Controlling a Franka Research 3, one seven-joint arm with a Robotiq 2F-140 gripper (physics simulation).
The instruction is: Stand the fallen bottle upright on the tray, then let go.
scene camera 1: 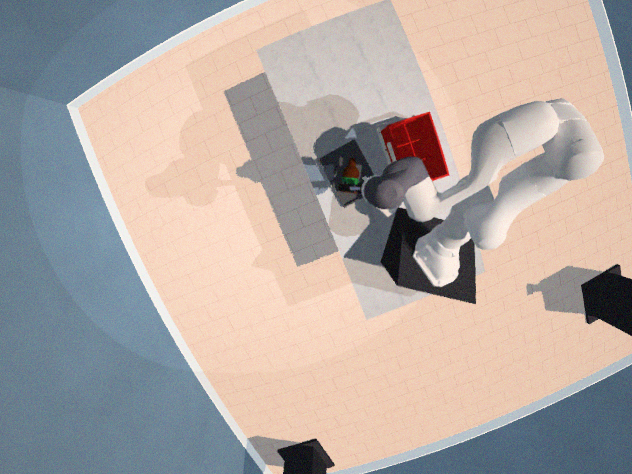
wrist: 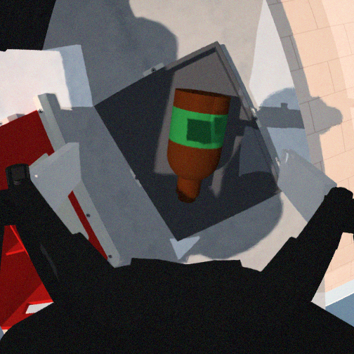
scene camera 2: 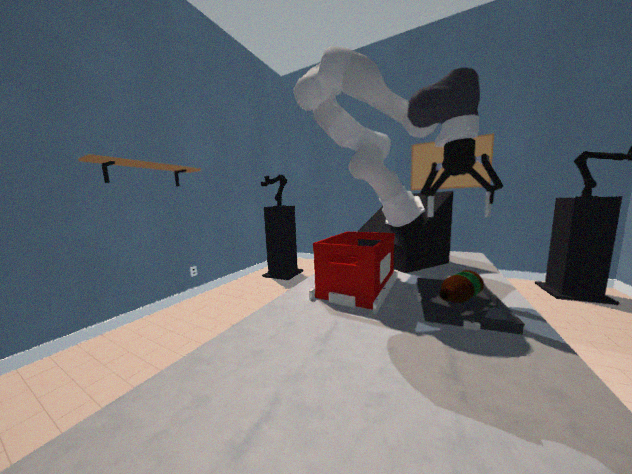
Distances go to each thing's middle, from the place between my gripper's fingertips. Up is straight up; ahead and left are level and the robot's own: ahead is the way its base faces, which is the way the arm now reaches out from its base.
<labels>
Now: hand 200 mm above the brown bottle (scene camera 2: 458, 288), 50 mm short of it and 10 mm to the right of it.
</labels>
